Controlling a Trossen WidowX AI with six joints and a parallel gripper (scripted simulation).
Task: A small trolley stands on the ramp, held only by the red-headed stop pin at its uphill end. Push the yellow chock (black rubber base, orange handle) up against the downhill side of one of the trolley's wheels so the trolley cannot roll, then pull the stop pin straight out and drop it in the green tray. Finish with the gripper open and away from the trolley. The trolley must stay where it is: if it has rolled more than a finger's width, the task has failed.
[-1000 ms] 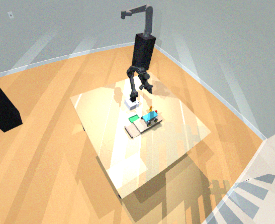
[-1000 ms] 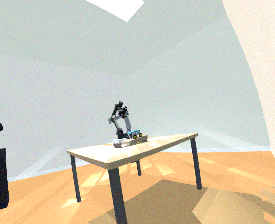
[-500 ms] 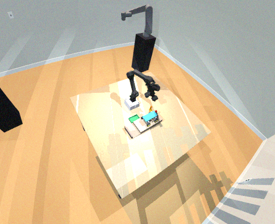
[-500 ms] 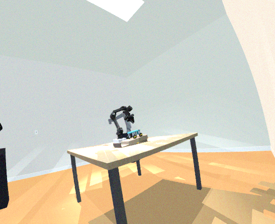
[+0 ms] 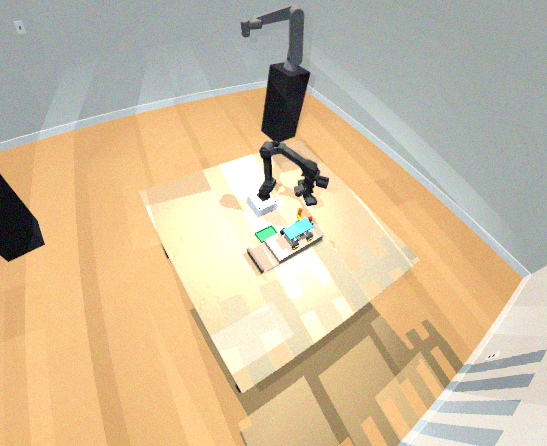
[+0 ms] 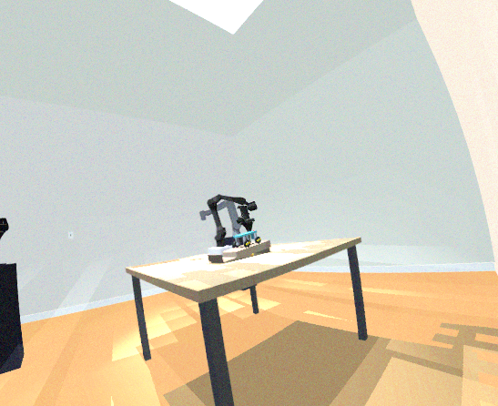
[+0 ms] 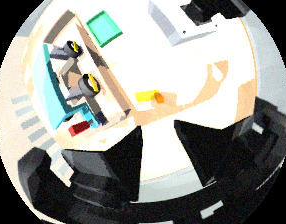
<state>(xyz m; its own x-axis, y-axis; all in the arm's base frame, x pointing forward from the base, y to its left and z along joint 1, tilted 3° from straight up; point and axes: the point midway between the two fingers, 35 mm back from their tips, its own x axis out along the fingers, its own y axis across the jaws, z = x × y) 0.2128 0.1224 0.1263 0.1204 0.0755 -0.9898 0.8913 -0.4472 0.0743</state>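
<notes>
Now: gripper tip 140 mm above the yellow chock. From my gripper tip the other things lie so: red-headed stop pin 110 mm ahead, 50 mm to the right, 30 mm below; wooden ramp 160 mm to the right, 110 mm below, 110 mm ahead; teal trolley 160 mm to the right, 120 mm ahead, 50 mm below.
</notes>
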